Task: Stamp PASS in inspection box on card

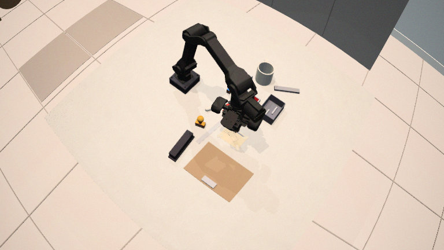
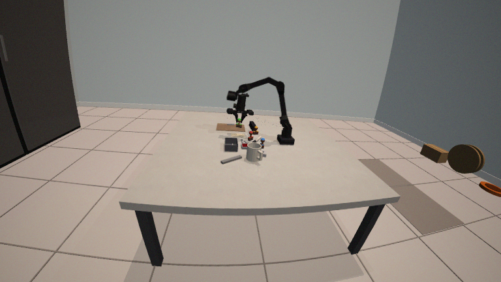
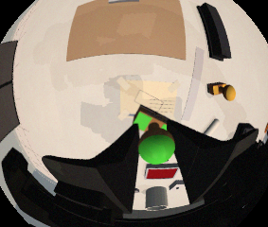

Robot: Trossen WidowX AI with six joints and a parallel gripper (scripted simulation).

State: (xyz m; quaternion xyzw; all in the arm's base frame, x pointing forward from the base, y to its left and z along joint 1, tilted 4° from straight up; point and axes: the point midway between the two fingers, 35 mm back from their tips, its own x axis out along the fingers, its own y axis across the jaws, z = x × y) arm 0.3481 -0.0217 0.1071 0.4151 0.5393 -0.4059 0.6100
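My gripper tip is 2 cm short of the dark tray, 21 cm to the right of it and 8 cm above it. Also, from my gripper tip: cream card: 10 cm below; then ruler: 8 cm behind, 5 cm to the right, 10 cm below; then green-knobbed stamp: 1 cm below.
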